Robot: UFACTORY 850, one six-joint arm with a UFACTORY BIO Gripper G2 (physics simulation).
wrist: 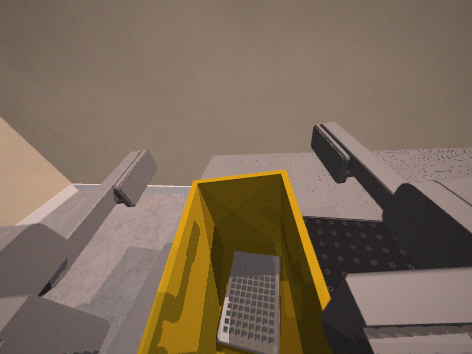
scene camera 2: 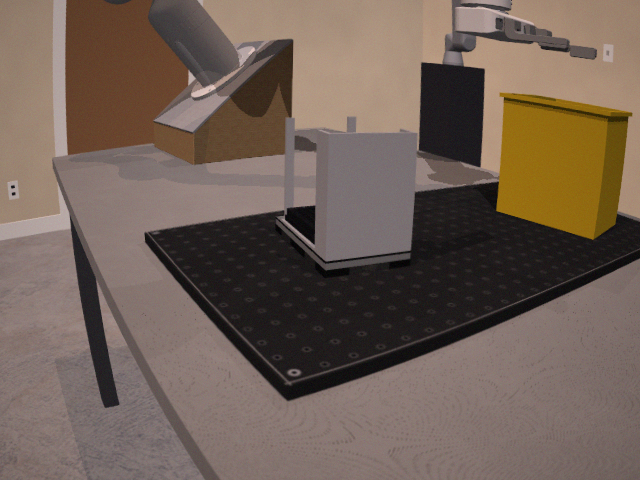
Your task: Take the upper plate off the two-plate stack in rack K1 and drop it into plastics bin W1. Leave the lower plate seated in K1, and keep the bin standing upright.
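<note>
The yellow plastics bin W1 [scene camera 2: 553, 165] [wrist: 175, 280] stands upright at the right of scene camera 2, with its open top showing in the wrist view. A grey plate [wrist: 252, 300] with a grid of wells lies inside the bin, between its walls. My gripper [scene camera 2: 567, 44] [wrist: 233, 165] is open and empty, above the bin, its fingers wide apart. Rack K1 [scene camera 2: 366, 196], with light grey walls and corner posts, stands left of the bin in scene camera 2. Its front wall hides most of its inside; the lower plate cannot be made out there.
Rack and bin stand on a black perforated board [scene camera 2: 361, 320] on the grey table [scene camera 2: 439, 413]. A wooden wedge base [scene camera 2: 248, 124] carries a grey arm part at the back left. A dark upright panel [scene camera 2: 450, 113] stands behind, between rack and bin.
</note>
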